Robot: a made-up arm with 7 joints. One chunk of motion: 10 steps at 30 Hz.
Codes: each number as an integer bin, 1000 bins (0 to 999) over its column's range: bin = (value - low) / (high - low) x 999, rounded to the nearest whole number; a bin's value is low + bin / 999 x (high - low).
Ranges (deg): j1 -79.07..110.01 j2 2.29..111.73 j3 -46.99..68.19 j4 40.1..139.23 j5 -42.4..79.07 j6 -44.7..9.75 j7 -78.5..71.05
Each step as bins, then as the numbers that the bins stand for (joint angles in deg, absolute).
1 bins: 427 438 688 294 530 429 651
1 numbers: 1.75 50.27 32.33 69.27 22.04 -21.32 18.95
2 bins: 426 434 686 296 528 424 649
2 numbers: 1.56 49.83 32.10 69.47 21.80 -21.59 18.66
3 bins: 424 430 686 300 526 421 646
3 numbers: 1.18 49.40 32.10 69.87 21.56 -21.75 18.21
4 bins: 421 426 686 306 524 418 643
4 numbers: 0.61 48.96 32.10 70.46 21.31 -21.92 17.76
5 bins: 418 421 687 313 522 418 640
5 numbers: 0.04 48.41 32.22 71.16 21.07 -21.92 17.31
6 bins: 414 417 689 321 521 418 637
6 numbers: -0.71 47.97 32.45 71.95 20.95 -21.92 16.86
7 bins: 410 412 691 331 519 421 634
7 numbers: -1.47 47.42 32.68 72.94 20.71 -21.75 16.41
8 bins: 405 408 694 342 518 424 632
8 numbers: -2.42 46.99 33.02 74.04 20.58 -21.59 16.11
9 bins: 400 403 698 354 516 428 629
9 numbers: -3.36 46.44 33.49 75.23 20.34 -21.37 15.66
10 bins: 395 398 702 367 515 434 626
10 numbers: -4.31 45.89 33.95 76.52 20.22 -21.05 15.21
